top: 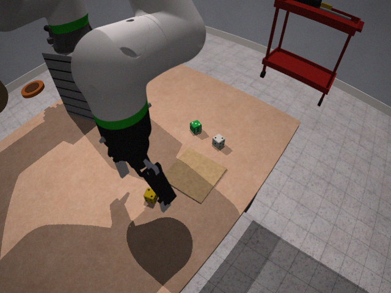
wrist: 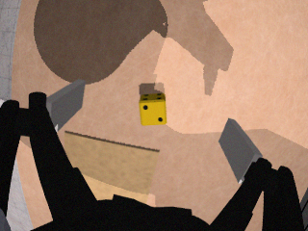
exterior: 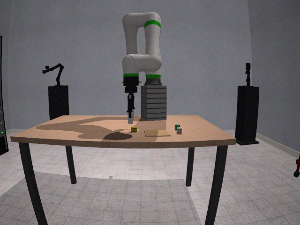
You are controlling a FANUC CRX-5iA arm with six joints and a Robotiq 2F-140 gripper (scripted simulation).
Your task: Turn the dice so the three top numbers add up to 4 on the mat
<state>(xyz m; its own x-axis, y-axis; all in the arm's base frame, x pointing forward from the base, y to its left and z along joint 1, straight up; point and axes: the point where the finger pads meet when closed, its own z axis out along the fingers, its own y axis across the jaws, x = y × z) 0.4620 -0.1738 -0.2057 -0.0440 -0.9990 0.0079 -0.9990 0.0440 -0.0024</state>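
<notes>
Right now my hand is 6 cm above the yellow die and 2 cm to the right of it. Also, from my hand: green die 30 cm to the left, 6 cm below, 5 cm behind; white die 29 cm to the left, 6 cm below, 4 cm ahead; tan mat 15 cm to the left, 7 cm below, 5 cm ahead.
</notes>
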